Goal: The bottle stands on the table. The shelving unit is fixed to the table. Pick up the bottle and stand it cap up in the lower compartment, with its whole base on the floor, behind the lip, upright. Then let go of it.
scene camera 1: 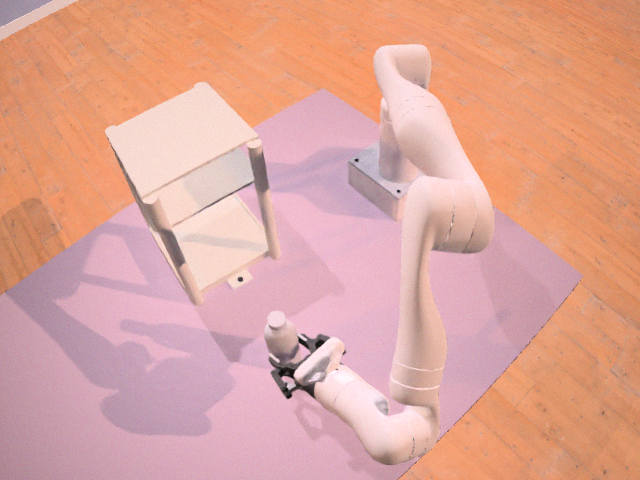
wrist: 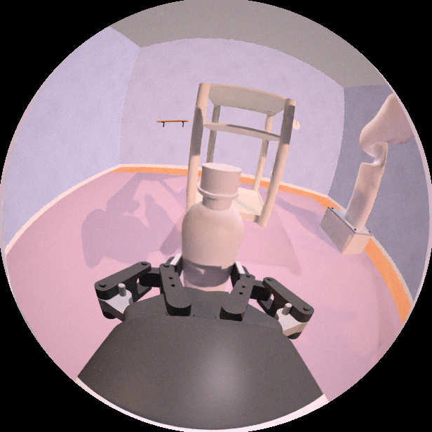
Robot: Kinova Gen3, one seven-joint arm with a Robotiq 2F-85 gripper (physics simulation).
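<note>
The pale bottle is upright with its cap up, in front of the shelving unit. My gripper is shut on the bottle's lower body, with one finger on each side. The bottle's base is hidden behind the gripper in the wrist view, so I cannot tell whether it touches the table. The cream shelving unit stands upright, with round corner posts, a top board, a middle shelf and a low floor. Its lower compartment is open towards the bottle. The bottle is outside it.
A small tab with a dark screw sticks out at the unit's front foot. The unit's two front posts flank the opening. The arm's base block stands on the pink table to the right of the unit.
</note>
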